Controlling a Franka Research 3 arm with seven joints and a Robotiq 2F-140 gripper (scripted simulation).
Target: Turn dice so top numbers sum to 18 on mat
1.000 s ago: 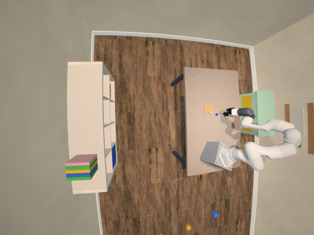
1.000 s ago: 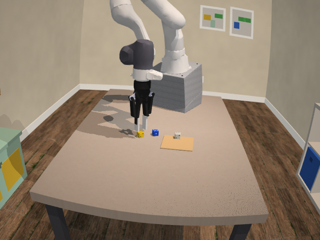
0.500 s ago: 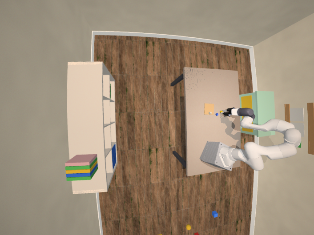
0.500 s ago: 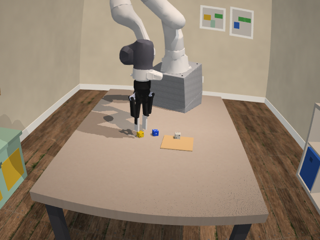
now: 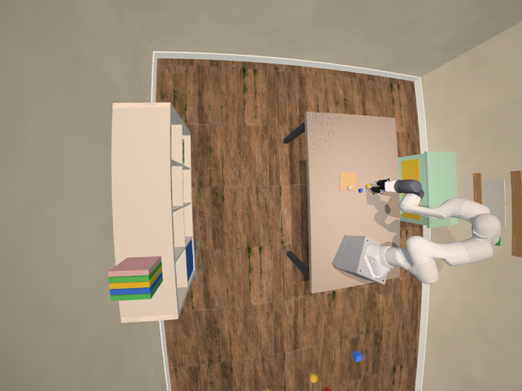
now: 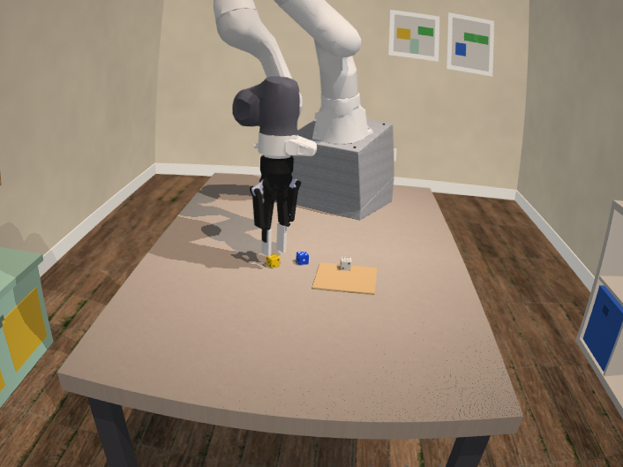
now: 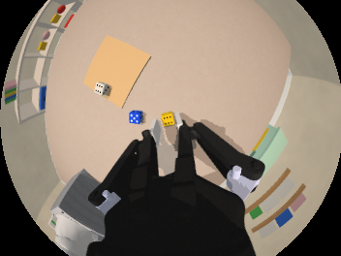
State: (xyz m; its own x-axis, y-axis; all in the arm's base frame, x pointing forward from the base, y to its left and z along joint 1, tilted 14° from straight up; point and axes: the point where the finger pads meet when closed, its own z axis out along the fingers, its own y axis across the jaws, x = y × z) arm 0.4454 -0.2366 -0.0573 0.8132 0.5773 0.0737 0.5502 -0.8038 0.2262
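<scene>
The yellow die lies 50 mm below my hand. From my hand the other things lie so: blue die: 20 mm behind, 70 mm to the left, 50 mm below; then white die: 30 mm ahead, 170 mm to the left, 50 mm below; then mat: 70 mm ahead, 160 mm to the left, 60 mm below.
</scene>
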